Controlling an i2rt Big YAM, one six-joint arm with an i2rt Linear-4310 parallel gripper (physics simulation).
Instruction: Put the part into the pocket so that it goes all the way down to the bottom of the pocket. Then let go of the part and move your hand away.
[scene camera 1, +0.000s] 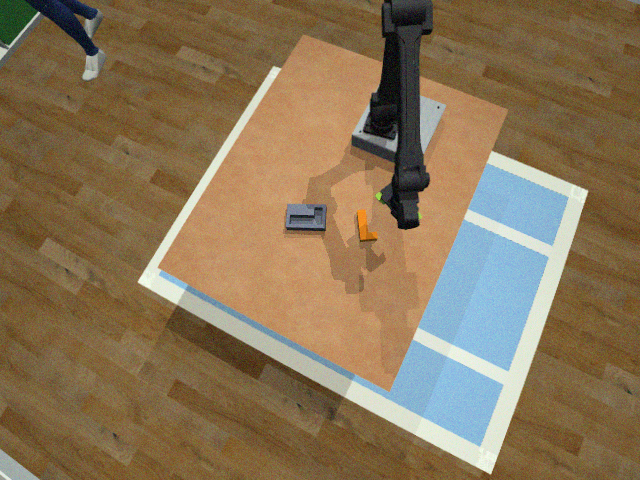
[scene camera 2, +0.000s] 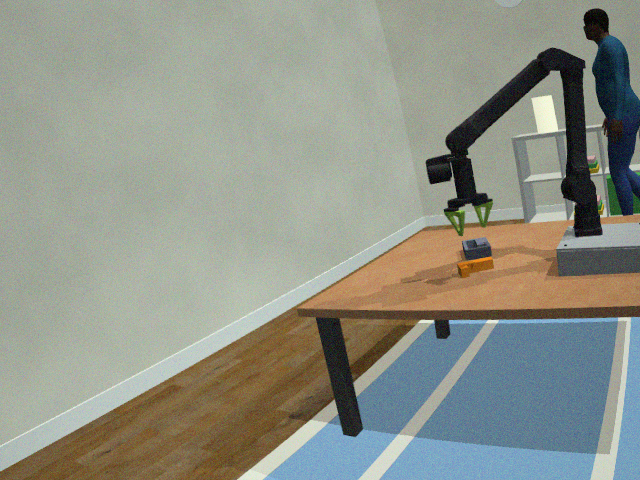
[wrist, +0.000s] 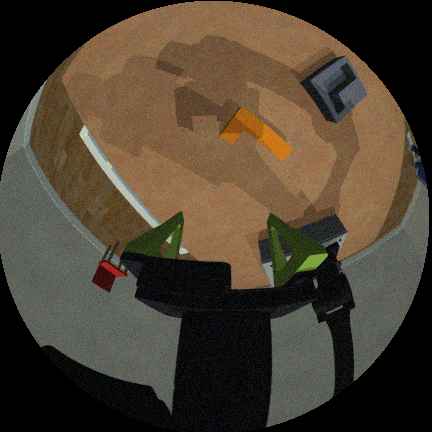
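Seen in the pictures: gripper, fingertip midpoint: (scene camera 1: 395, 214) (scene camera 2: 472, 231) (wrist: 225, 216); arm's base, link origin: (scene camera 1: 381, 126) (scene camera 2: 587, 231).
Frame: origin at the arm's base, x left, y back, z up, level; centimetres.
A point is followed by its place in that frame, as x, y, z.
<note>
The orange L-shaped part (scene camera 1: 363, 226) {4.7, -37.3, -4.5} (scene camera 2: 476, 265) {5.8, -36.0, -5.5} (wrist: 262, 134) {4.6, -36.7, -4.5} lies flat on the table, apart from the pocket block. The dark grey block (scene camera 1: 306, 217) {-15.8, -39.8, -6.1} (scene camera 2: 476, 248) {-8.9, -38.4, -4.0} (wrist: 335, 90) {-14.3, -39.2, -5.4} has an empty L-shaped pocket in its top and stands on the table to the left of the part in the first scene view. My gripper (scene camera 2: 471, 230) {13.5, -34.0, 6.8} (wrist: 225, 216) {13.5, -34.0, 6.8} is open, with nothing between its green fingers. It hangs above the table, up and to the right of the part in the first scene view, where the wrist hides much of it.
The grey base plate (scene camera 1: 433, 119) {17.3, 8.7, 0.0} (scene camera 2: 594, 262) {18.4, 0.6, -4.0} of the arm stands on the wooden table (scene camera 1: 248, 170) {-43.9, -28.2, -7.5} (scene camera 2: 372, 289) {15.0, -67.5, -7.5}. A shelf unit (scene camera 2: 523, 180) and a standing person (scene camera 2: 615, 77) are in the background. Arm shadows fall around the part.
</note>
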